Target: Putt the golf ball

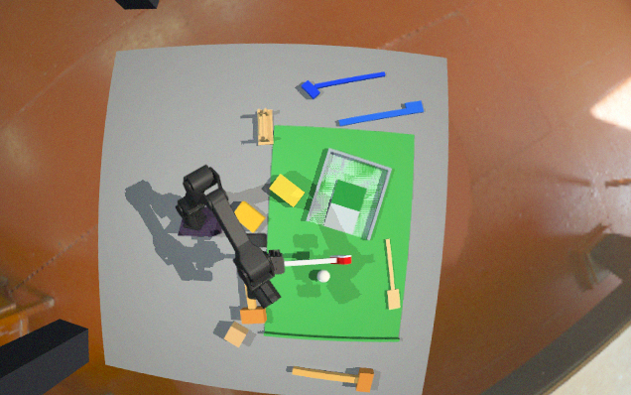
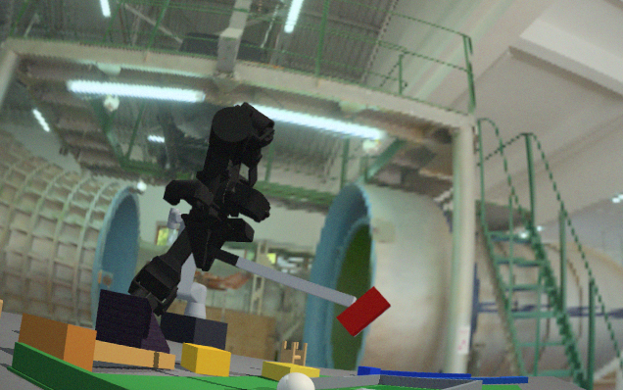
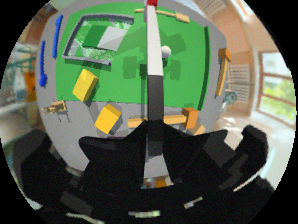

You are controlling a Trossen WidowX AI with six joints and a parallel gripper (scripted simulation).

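The red putter lies 120 mm ahead of my gripper tip, 30 mm to the left of it and 10 mm below it. Also, from my gripper tip: white golf ball 190 mm ahead, 40 mm to the right, 140 mm below; then tan block 80 mm behind, 300 mm to the right, 140 mm below; then green mat 230 mm ahead, 100 mm to the left, 160 mm below.
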